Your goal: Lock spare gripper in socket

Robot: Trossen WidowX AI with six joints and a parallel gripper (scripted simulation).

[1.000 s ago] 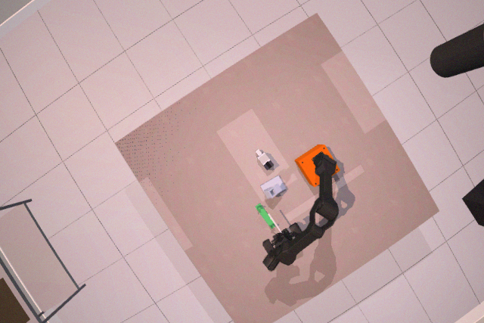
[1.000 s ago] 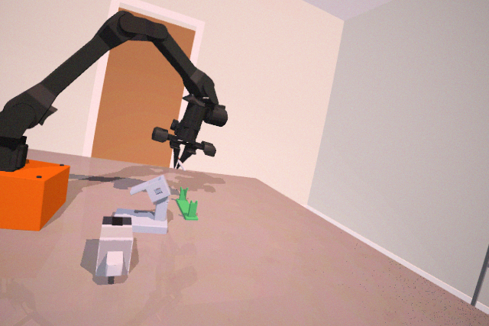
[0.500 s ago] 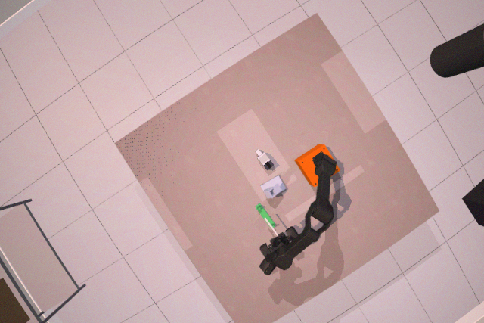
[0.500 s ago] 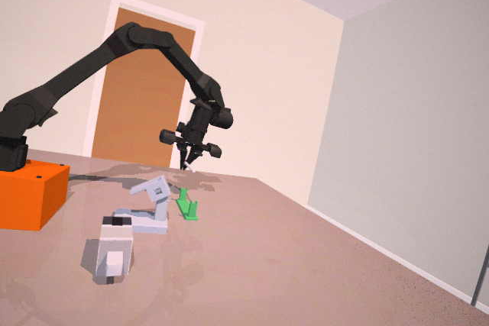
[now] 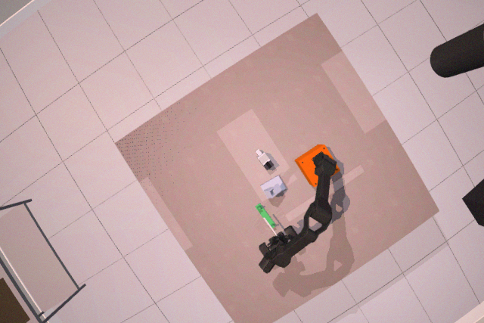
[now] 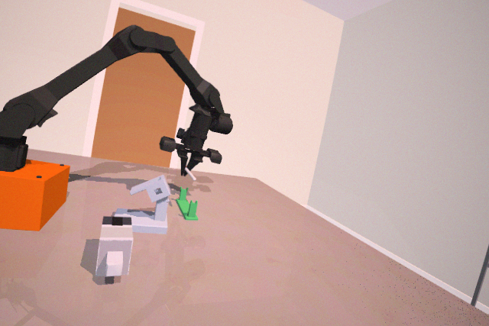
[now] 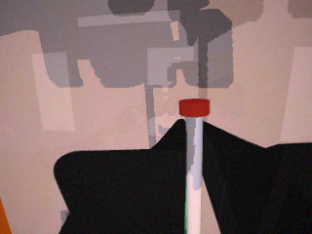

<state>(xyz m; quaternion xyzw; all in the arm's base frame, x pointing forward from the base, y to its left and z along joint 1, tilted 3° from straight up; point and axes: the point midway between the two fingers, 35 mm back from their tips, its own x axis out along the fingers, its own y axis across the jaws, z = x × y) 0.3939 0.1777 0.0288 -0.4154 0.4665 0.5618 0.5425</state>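
Right now the green cradle is 110 mm to the right of my gripper tip and 50 mm below it. Round my gripper tip: spare gripper (350 mm to the right, 180 mm behind, 40 mm below); then grey mount (200 mm to the right, 110 mm behind, 20 mm below).
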